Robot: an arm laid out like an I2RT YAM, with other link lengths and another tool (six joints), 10 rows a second.
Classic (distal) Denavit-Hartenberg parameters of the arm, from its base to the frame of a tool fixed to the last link. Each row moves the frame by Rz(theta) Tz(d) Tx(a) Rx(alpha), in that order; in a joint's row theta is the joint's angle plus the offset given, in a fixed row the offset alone. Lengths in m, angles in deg.
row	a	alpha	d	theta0
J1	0.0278	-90	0.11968	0
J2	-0.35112	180	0	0
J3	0.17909	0	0	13.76
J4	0.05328	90	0.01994	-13.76
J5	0	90	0.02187	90
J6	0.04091	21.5	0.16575	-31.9
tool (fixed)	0	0	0.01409	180
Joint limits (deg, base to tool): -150..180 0..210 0..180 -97..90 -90..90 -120..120
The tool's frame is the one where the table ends.
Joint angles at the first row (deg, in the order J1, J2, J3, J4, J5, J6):
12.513 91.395 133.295 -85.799 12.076 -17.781
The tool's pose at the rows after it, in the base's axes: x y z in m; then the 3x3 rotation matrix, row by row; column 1 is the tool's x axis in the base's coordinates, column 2 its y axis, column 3 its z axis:
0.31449, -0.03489, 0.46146; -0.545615, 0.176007, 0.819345; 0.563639, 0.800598, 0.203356; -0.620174, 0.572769, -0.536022
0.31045, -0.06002, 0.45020; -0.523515, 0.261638, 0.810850; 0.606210, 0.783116, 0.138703; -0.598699, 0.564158, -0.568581
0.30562, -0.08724, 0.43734; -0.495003, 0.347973, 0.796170; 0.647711, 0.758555, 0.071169; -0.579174, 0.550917, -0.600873
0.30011, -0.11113, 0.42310; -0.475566, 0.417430, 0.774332; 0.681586, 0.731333, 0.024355; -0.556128, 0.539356, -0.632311
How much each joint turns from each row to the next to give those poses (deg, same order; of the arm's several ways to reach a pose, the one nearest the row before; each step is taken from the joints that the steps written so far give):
-4.676 -0.001 -2.122 -0.283 -0.633 -0.108
-4.787 0.001 -2.426 0.152 -0.328 -0.022
-5.269 0.001 -3.319 1.113 -0.285 -0.439
-5.179 0.000 -3.738 1.618 -1.027 -1.157

